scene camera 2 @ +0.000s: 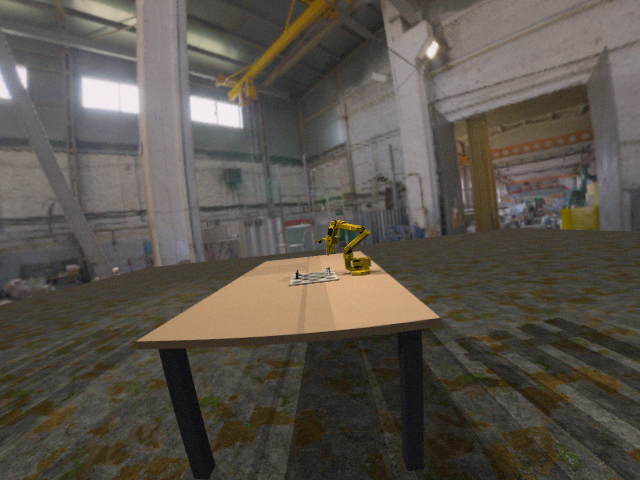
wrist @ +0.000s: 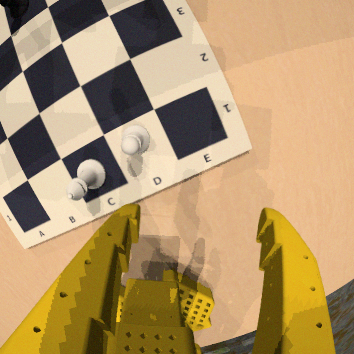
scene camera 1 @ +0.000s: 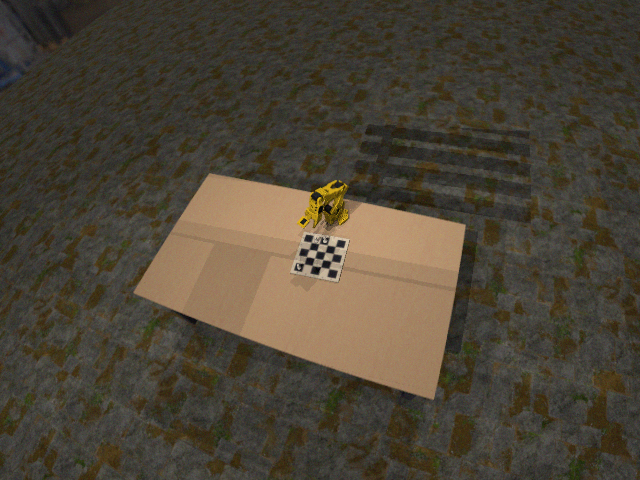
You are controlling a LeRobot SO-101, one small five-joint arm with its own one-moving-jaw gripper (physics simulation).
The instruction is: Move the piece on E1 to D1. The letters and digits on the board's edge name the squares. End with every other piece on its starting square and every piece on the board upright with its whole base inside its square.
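Seen in the pictures: hand at its tool point: (scene camera 2: 328, 254) (wrist: 138, 218) (scene camera 1: 313, 227); arm's base at its link origin: (scene camera 2: 356, 273) (wrist: 150, 293) (scene camera 1: 335, 219).
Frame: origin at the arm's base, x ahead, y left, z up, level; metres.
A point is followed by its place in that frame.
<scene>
A white pawn (wrist: 135, 139) {x 0.141, y -0.052, z 0.034 m} (scene camera 1: 317, 239) {x 0.132, y -0.044, z 0.011 m} stands upright on light square D1, with its base inside the square. Dark square E1 (wrist: 191, 123) {x 0.136, y -0.086, z 0.006 m} holds no piece. A white bishop (wrist: 91, 173) {x 0.130, y -0.013, z 0.018 m} (scene camera 1: 324, 240) {x 0.134, y -0.008, z 0.021 m} stands upright on C1. A black piece (wrist: 16, 9) {x 0.277, y 0.005, z 0.013 m} (scene camera 1: 315, 269) {x 0.287, y 0.006, z 0.028 m} (scene camera 2: 297, 274) {x 0.279, y 0.010, z 0.027 m} stands around C5, partly cut off in the wrist view. A small light piece (scene camera 1: 298, 267) {x 0.294, y -0.073, z 0.017 m} shows on the far corner square, E5. My gripper (wrist: 197, 215) (scene camera 1: 309, 225) {x 0.125, y -0.054, z 0.097 m} (scene camera 2: 324, 248) {x 0.125, y -0.054, z 0.097 m} is open and empty, above the table beside the board's row-1 edge, with both jaws clear of the pieces.
The chessboard (wrist: 240, 148) {x 0.108, y -0.113, z 0.006 m} (scene camera 1: 340, 279) {x 0.294, y 0.110, z 0.006 m} (scene camera 2: 291, 284) {x 0.296, y 0.111, z 0.006 m} lies on the wooden table (scene camera 1: 361, 320) {x 0.438, y 0.254, z 0.000 m} (scene camera 2: 248, 315) {x 0.381, y 0.439, z 0.000 m}. The arm's yellow base (scene camera 2: 359, 266) {x -0.016, y 0.012, z 0.034 m} (scene camera 1: 342, 217) {x -0.010, y 0.031, z 0.018 m} stands beside the row-1 side. Shadows cross the table and board.
</scene>
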